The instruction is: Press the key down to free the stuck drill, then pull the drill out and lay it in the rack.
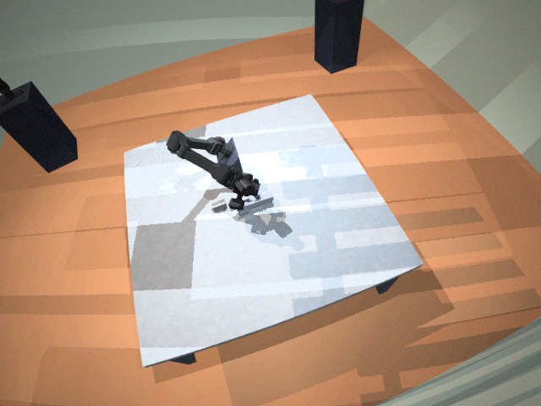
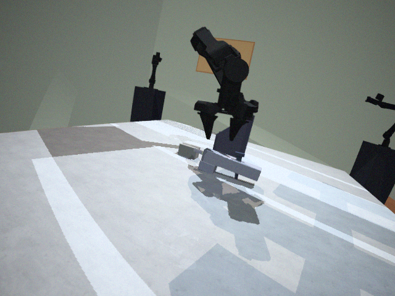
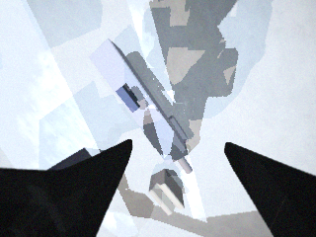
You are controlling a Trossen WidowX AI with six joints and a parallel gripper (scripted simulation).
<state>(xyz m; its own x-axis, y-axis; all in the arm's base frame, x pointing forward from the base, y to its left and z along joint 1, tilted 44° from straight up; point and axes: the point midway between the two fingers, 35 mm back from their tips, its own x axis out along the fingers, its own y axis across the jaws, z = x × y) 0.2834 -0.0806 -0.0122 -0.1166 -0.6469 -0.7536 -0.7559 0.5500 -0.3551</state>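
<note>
Right now my gripper tip is 2 cm past the drill, 1 cm to the left of it and 6 cm above it. Round my gripper tip: dark key: 2 cm behind, 7 cm to the left, 6 cm below; rack: 11 cm behind, 12 cm to the right, 9 cm below.
</note>
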